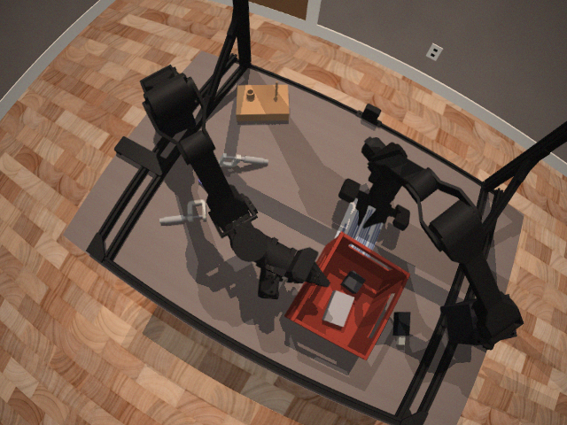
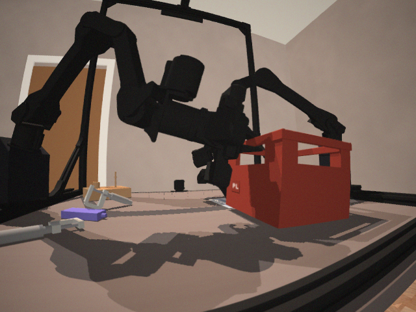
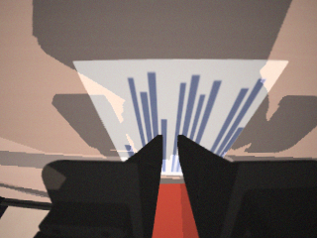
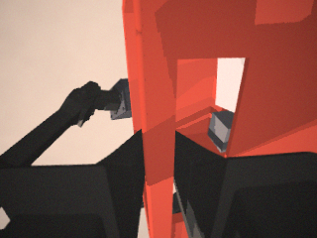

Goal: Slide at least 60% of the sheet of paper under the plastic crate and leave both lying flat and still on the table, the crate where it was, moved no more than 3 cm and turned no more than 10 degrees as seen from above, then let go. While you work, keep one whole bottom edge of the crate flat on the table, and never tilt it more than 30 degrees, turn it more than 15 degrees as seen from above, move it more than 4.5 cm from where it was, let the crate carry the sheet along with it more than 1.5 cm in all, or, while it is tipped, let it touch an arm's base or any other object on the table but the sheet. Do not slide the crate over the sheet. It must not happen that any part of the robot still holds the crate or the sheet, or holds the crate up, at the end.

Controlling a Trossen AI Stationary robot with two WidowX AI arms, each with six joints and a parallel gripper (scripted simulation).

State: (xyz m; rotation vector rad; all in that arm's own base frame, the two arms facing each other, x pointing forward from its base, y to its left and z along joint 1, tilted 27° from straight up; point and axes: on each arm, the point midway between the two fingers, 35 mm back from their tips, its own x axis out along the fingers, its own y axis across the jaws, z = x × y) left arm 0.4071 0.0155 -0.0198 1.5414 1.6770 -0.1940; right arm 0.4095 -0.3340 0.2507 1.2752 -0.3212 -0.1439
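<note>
The dark block lies 160 mm ahead of my left hand, 60 mm to the left of it and 10 mm below it. Round my left hand: paper (20 mm ahead, 30 mm below); then grey box (230 mm ahead, 70 mm to the left, 10 mm below); then red plastic crate (210 mm ahead, 60 mm to the left, 50 mm above).
</note>
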